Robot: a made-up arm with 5 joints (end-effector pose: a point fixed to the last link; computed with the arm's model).
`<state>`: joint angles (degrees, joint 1 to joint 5).
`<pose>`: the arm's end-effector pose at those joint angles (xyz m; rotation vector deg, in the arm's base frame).
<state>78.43 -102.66 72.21 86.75 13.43</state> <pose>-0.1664 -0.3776 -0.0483 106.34 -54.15 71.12</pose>
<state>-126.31 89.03 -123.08 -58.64 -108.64</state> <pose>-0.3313 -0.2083 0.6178 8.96 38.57 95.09</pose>
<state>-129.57 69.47 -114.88 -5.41 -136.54</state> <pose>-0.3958 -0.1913 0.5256 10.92 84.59 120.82</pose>
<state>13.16 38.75 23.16 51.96 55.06</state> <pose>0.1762 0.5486 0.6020 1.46 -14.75 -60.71</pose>
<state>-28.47 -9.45 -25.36 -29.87 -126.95</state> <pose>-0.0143 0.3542 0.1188 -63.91 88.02 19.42</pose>
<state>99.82 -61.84 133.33 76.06 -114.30</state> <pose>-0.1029 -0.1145 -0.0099 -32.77 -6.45 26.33</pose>
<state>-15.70 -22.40 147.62 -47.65 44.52</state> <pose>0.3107 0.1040 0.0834 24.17 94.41 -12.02</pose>
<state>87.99 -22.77 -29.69 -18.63 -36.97</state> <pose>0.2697 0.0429 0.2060 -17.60 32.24 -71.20</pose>
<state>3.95 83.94 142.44 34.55 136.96</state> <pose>0.2003 0.2819 0.7372 59.35 -16.27 20.55</pose>
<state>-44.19 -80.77 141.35 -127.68 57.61</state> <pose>0.2701 -0.2837 0.3056 45.35 34.97 3.45</pose>
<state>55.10 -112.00 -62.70 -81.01 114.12</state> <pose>-0.0121 -0.2077 0.5093 19.70 -1.49 95.32</pose>
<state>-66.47 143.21 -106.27 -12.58 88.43</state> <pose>-0.1912 0.2699 0.9004 17.01 -58.19 -107.51</pose>
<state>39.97 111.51 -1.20 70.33 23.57</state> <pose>0.0754 -0.0502 0.8782 101.94 21.08 -92.00</pose>
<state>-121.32 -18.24 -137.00 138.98 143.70</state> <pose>-0.3998 -0.2202 0.1971 41.32 -24.92 -88.21</pose>
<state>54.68 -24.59 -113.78 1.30 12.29</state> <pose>0.1090 0.0647 -0.2066 -66.95 -102.71 -5.87</pose>
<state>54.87 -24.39 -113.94 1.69 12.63</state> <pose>0.1128 0.0651 -0.2080 -66.90 -103.39 -6.19</pose>
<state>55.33 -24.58 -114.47 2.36 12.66</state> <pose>0.1149 0.0623 -0.2101 -67.02 -103.93 -6.45</pose>
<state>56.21 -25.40 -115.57 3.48 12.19</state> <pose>0.1141 0.0549 -0.2133 -67.36 -104.19 -6.59</pose>
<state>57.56 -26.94 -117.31 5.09 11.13</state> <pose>0.1093 0.0422 -0.2174 -67.88 -104.10 -6.54</pose>
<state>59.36 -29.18 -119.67 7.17 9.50</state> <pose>0.0997 0.0248 -0.2217 -68.49 -103.62 -6.25</pose>
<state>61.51 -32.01 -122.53 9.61 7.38</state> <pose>0.0847 0.0042 -0.2253 -69.02 -102.71 -5.69</pose>
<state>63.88 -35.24 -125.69 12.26 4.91</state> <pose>0.0646 -0.0174 -0.2272 -69.33 -101.36 -4.90</pose>
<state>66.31 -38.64 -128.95 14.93 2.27</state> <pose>0.0406 -0.0380 -0.2268 -69.38 -99.61 -3.93</pose>
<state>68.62 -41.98 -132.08 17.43 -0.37</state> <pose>0.0145 -0.0559 -0.2240 -69.16 -97.57 -2.91</pose>
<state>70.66 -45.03 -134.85 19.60 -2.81</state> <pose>-0.0111 -0.0699 -0.2193 -68.76 -95.40 -1.94</pose>
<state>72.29 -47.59 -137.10 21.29 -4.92</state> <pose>-0.0338 -0.0799 -0.2137 -68.30 -93.30 -1.12</pose>
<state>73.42 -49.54 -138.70 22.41 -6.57</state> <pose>-0.0518 -0.0865 -0.2081 -67.93 -91.48 -0.48</pose>
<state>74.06 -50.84 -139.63 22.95 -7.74</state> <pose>-0.0643 -0.0901 -0.2034 -67.74 -90.02 -0.04</pose>
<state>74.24 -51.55 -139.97 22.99 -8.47</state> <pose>-0.0716 -0.0916 -0.2000 -67.73 -88.97 0.25</pose>
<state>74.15 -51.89 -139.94 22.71 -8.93</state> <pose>-0.0755 -0.0920 -0.1975 -67.86 -88.17 0.42</pose>
